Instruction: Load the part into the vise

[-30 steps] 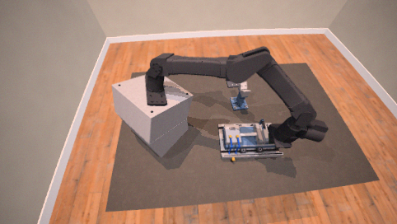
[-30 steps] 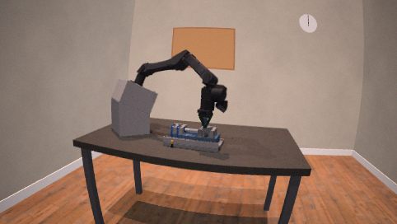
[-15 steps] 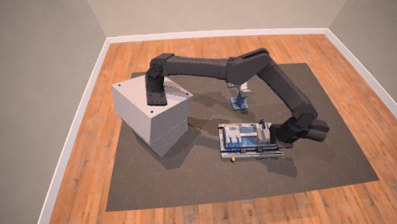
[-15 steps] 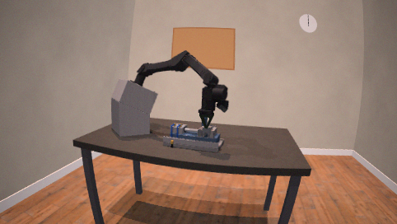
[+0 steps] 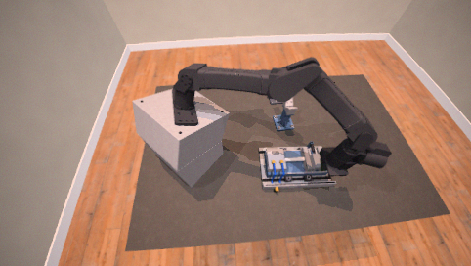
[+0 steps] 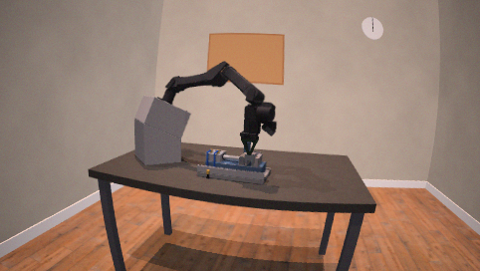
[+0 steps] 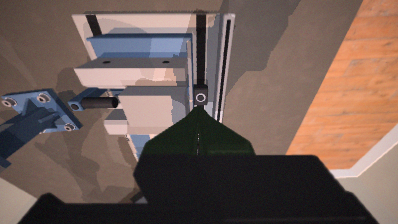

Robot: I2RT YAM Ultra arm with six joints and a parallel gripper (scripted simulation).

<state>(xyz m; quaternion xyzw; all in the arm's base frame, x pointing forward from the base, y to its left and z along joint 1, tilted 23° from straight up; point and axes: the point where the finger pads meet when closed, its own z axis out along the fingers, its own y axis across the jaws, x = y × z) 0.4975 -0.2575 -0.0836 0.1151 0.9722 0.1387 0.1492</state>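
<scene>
Right now the part is 1 cm ahead of my hand, 4 cm to the left of it and 3 cm below it. From my hand the other things lie so: moving jaw: 2 cm behind, 7 cm to the left, 4 cm below; then fixed jaw: 4 cm ahead, 6 cm to the left, 4 cm below; then work stop: 2 cm ahead, 11 cm to the left, 3 cm below.
</scene>
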